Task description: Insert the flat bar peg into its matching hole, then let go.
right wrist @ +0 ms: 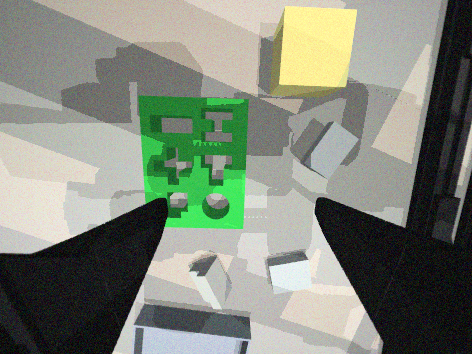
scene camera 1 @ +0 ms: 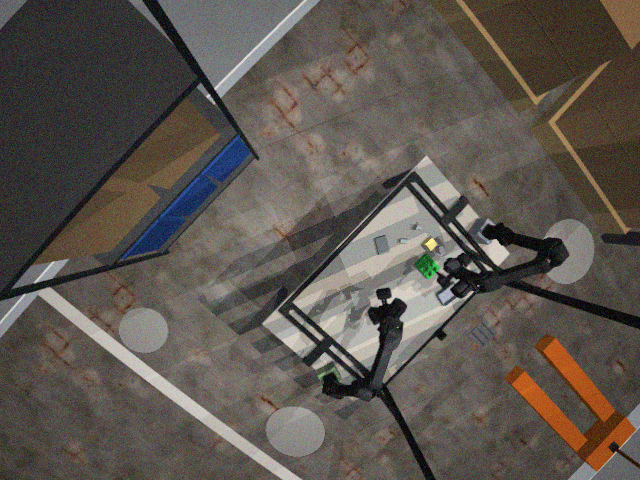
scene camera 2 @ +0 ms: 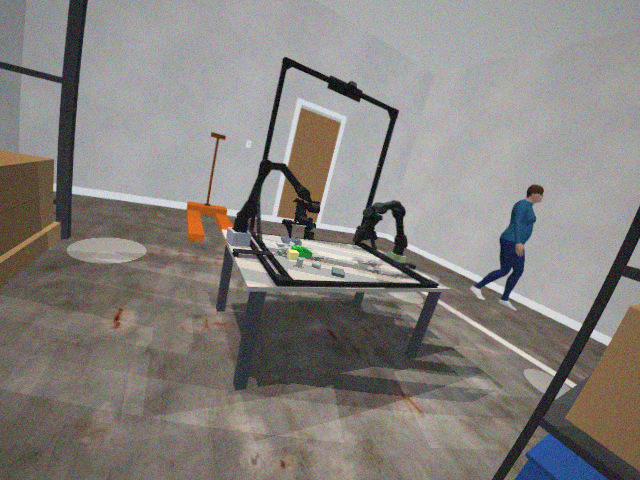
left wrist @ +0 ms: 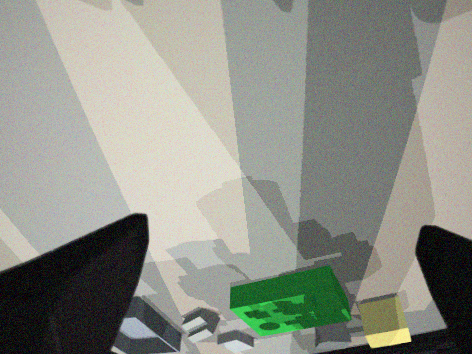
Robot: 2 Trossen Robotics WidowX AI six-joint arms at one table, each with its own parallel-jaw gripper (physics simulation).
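Observation:
A green block (scene camera 1: 426,265) (scene camera 2: 303,251) (left wrist: 291,291) (right wrist: 194,182) with several shaped holes lies flat on the table; its long rectangular slot (right wrist: 176,125) is empty. Small grey pegs lie loose around it, among them a plain rectangular one (right wrist: 289,272), an upright one (right wrist: 210,279) and a tilted block (right wrist: 329,147). I cannot tell for sure which is the flat bar peg. My right gripper (scene camera 1: 441,279) (scene camera 2: 299,232) (right wrist: 242,205) is open and empty, low over the block's near edge and these pegs. My left gripper (scene camera 1: 384,293) (scene camera 2: 364,238) is open and empty, farther along the table.
A yellow cube (scene camera 1: 430,244) (scene camera 2: 292,254) (left wrist: 383,319) (right wrist: 315,49) stands beside the block. A grey-blue box (scene camera 1: 447,296) (right wrist: 192,337) lies under the right wrist, and a grey slab (scene camera 1: 381,244) (scene camera 2: 338,271) lies apart. A black frame (scene camera 1: 347,240) (scene camera 2: 270,264) rims the table. A person (scene camera 2: 515,238) walks nearby.

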